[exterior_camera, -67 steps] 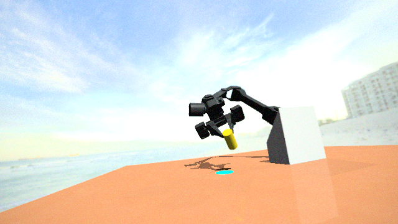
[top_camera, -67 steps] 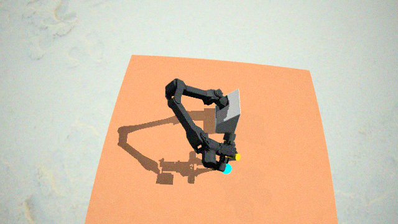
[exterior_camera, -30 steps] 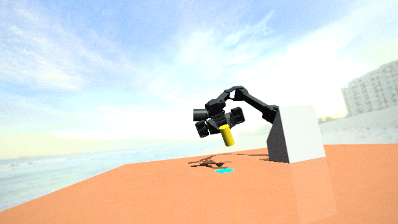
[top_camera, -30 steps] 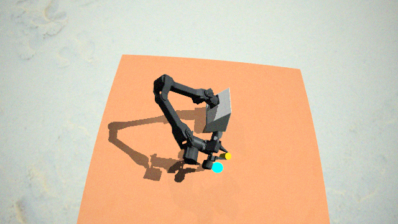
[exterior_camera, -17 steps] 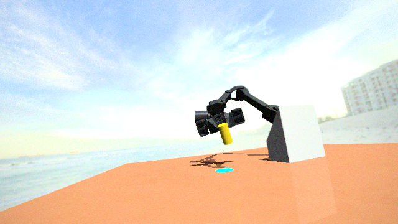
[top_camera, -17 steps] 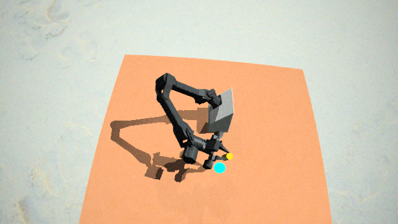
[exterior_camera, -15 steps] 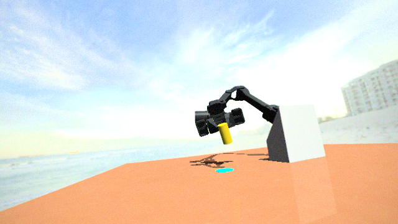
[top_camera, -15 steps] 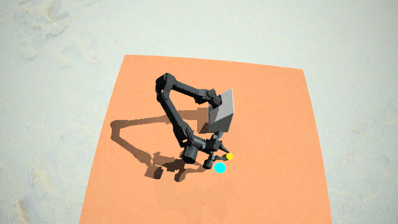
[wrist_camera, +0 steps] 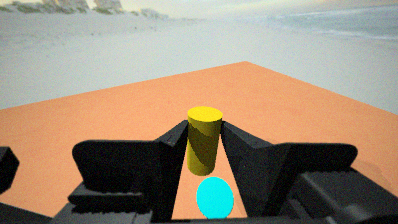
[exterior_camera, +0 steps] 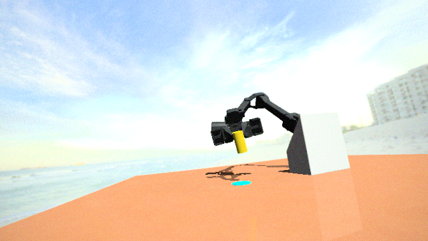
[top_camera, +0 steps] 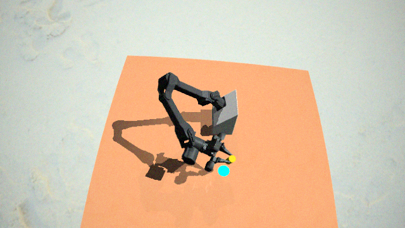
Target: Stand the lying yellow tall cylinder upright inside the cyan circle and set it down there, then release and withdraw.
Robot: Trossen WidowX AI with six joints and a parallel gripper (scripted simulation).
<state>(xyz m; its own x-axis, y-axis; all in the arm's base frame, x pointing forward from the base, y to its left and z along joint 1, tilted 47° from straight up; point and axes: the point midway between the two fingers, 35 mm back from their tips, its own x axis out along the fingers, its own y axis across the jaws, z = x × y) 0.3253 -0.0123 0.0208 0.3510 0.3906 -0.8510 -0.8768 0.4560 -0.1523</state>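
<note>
The cyan circle lies 2 cm to the right of my gripper tip and 15 cm below it. Also, from my gripper tip: yellow tall cylinder: 2 cm below.
</note>
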